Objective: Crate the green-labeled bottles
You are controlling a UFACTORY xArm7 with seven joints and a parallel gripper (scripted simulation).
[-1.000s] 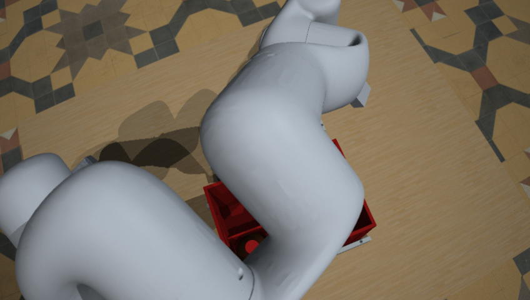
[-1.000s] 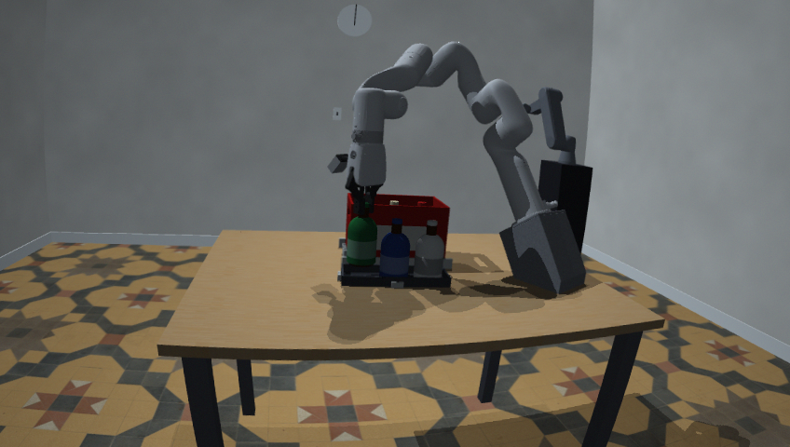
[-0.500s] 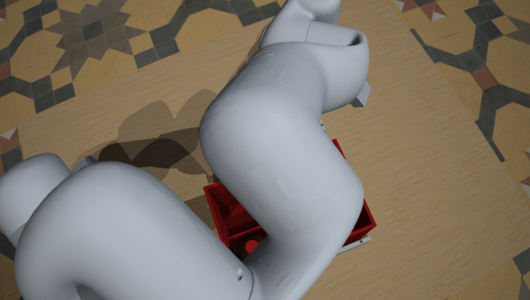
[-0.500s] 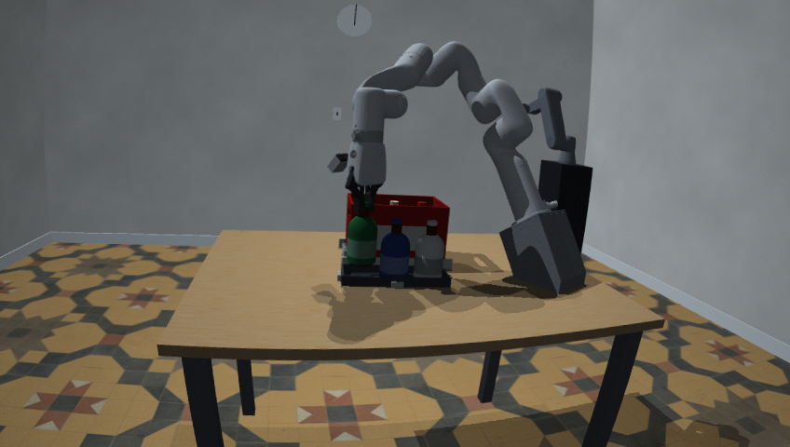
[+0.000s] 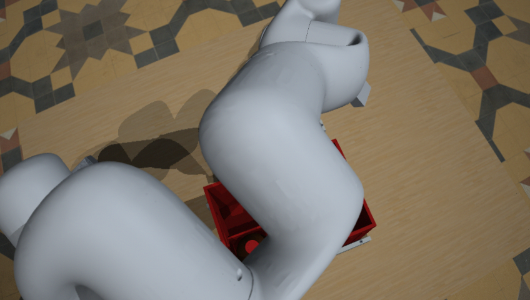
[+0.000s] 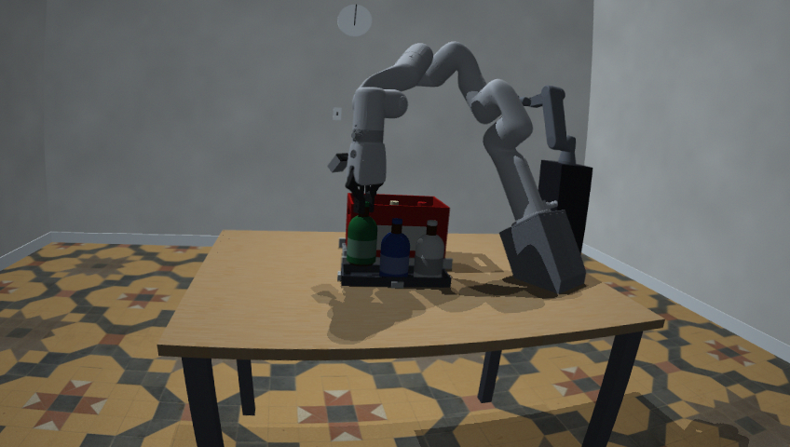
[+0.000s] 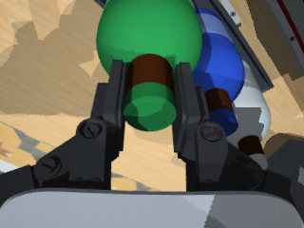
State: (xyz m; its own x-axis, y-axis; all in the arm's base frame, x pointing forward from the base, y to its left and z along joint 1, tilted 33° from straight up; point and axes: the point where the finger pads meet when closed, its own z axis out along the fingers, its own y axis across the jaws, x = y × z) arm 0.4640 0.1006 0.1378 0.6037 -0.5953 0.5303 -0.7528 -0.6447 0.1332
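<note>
Now: hand 70 mm above the green bottle. From my hand the other things lie so: dark tray: 90 mm behind, 10 mm to the left, 180 mm below; then white bottle: 170 mm behind, 20 mm to the left, 110 mm below; then blue bottle: 80 mm behind, 10 mm to the left, 110 mm below.
</note>
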